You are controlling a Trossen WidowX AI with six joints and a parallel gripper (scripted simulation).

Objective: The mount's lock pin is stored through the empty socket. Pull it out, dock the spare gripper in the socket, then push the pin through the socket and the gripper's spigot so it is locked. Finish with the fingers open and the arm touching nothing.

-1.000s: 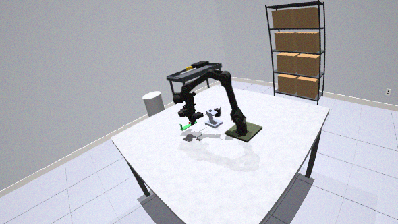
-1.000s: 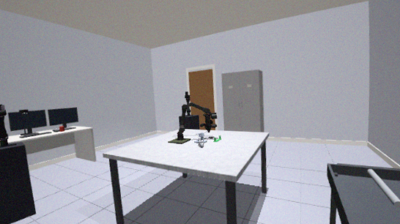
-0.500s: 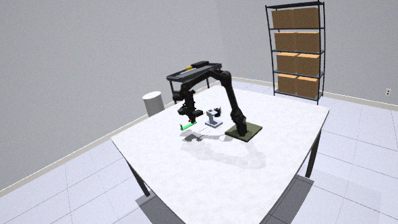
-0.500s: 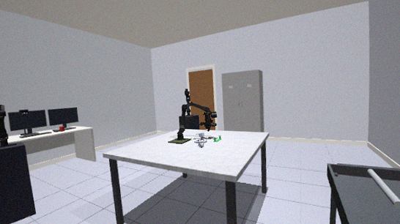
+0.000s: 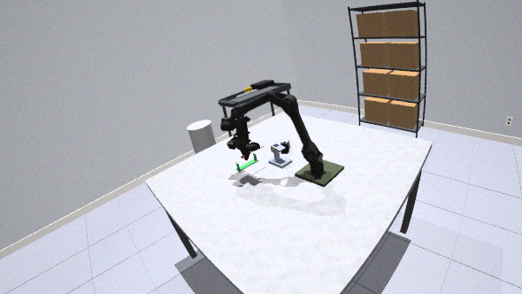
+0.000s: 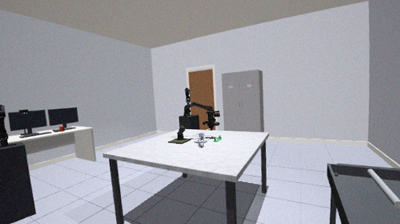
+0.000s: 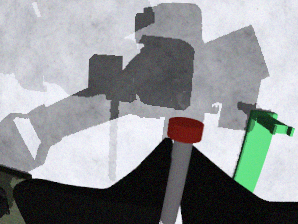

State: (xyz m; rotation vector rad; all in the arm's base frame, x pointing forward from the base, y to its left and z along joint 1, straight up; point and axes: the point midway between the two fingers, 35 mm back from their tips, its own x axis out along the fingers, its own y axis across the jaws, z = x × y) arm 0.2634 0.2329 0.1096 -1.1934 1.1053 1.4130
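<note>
Now: gripper tip 11 cm short of the green holder, 4 cm to the left of it and 7 cm above it. Also, from my gripper tip: mount 1 cm behind, 18 cm to the right, 4 cm below; spare gripper 10 cm ahead, 31 cm to the right, 6 cm below.
</note>
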